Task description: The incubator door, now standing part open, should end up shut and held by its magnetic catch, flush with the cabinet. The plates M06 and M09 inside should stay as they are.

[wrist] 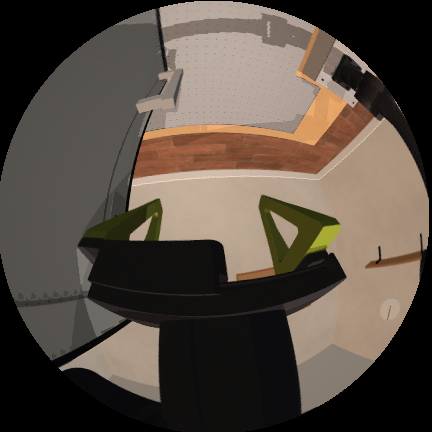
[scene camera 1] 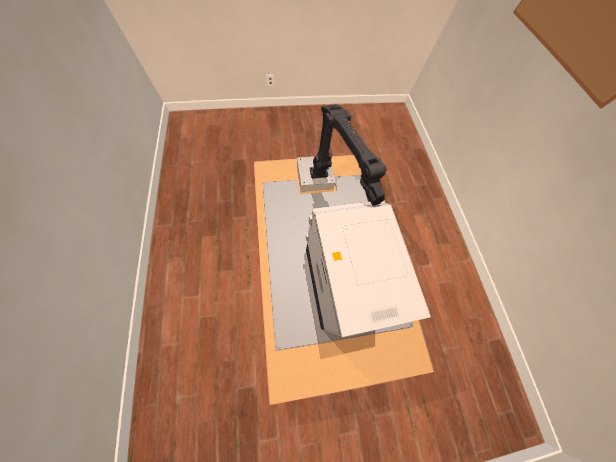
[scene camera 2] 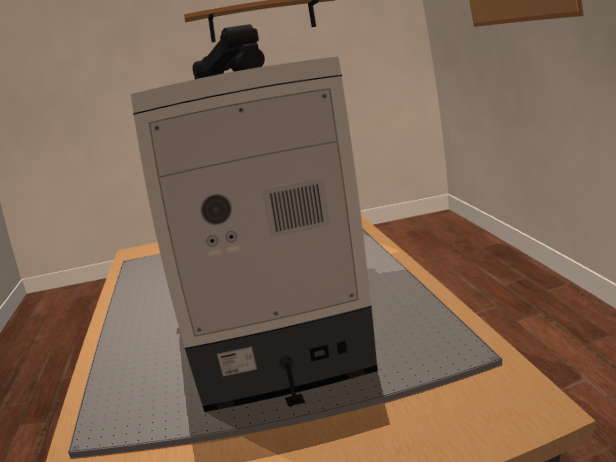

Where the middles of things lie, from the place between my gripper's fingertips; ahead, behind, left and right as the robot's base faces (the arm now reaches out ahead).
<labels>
Right now the incubator [scene camera 2: 250, 175] is 31 cm ahead of my hand, 19 cm to the right of it and 14 cm below it.
</labels>
